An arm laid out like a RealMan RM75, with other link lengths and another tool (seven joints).
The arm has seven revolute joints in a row. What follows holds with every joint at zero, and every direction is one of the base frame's.
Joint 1 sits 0.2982 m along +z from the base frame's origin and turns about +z.
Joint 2 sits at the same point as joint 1 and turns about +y.
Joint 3 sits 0.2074 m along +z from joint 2 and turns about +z.
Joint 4 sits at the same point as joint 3 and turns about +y.
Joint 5 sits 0.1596 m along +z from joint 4 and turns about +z.
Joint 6 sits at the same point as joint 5 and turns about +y.
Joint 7 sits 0.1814 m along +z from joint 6 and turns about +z.
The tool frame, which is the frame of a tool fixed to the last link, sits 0.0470 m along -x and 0.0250 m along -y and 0.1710 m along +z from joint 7; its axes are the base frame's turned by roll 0.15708, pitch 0.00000 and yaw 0.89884 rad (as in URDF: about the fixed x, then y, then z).
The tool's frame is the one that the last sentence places.
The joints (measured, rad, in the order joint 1, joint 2, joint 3, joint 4, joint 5, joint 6, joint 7), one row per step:
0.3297 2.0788 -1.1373 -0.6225 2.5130 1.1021 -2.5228
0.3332 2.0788 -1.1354 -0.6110 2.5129 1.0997 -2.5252
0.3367 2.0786 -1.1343 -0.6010 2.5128 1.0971 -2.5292
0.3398 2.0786 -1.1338 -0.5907 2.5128 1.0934 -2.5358
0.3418 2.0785 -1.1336 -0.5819 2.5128 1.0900 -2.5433
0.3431 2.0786 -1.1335 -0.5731 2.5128 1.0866 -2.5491
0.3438 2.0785 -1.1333 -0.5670 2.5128 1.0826 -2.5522
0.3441 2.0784 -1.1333 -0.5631 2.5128 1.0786 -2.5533
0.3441 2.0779 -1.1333 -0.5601 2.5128 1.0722 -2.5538
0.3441 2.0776 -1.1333 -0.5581 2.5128 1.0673 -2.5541
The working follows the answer.
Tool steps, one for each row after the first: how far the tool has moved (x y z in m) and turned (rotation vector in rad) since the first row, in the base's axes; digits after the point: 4 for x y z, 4 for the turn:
0.0033 0.0013 -0.0021 -0.0042 0.0009 -0.0087
0.0058 0.0025 -0.0042 -0.0075 -0.0005 -0.0158
0.0088 0.0037 -0.0067 -0.0106 -0.0044 -0.0242
0.0116 0.0047 -0.0090 -0.0127 -0.0095 -0.0319
0.0148 0.0055 -0.0113 -0.0157 -0.0131 -0.0404
0.0177 0.0063 -0.0130 -0.0183 -0.0151 -0.0483
0.0201 0.0070 -0.0141 -0.0206 -0.0158 -0.0548
0.0232 0.0080 -0.0151 -0.0229 -0.0170 -0.0634
0.0255 0.0087 -0.0159 -0.0245 -0.0179 -0.0697

Tool pose at each row, in the base's axes (x y z in m, rotation vector in rad; rounded; the steps above come from the unrounded poses):
0.1053 0.4970 0.1916 -1.4516 1.2110 1.4220
0.1086 0.4983 0.1895 -1.4470 1.2201 1.4153
0.1112 0.4995 0.1875 -1.4443 1.2261 1.4078
0.1141 0.5007 0.1850 -1.4418 1.2311 1.3975
0.1169 0.5017 0.1827 -1.4398 1.2341 1.3869
0.1201 0.5025 0.1803 -1.4370 1.2392 1.3768
0.1230 0.5033 0.1787 -1.4335 1.2445 1.3687
0.1254 0.5040 0.1775 -1.4302 1.2496 1.3626
0.1285 0.5050 0.1765 -1.4254 1.2555 1.3548
0.1308 0.5057 0.1758 -1.4218 1.2598 1.3491

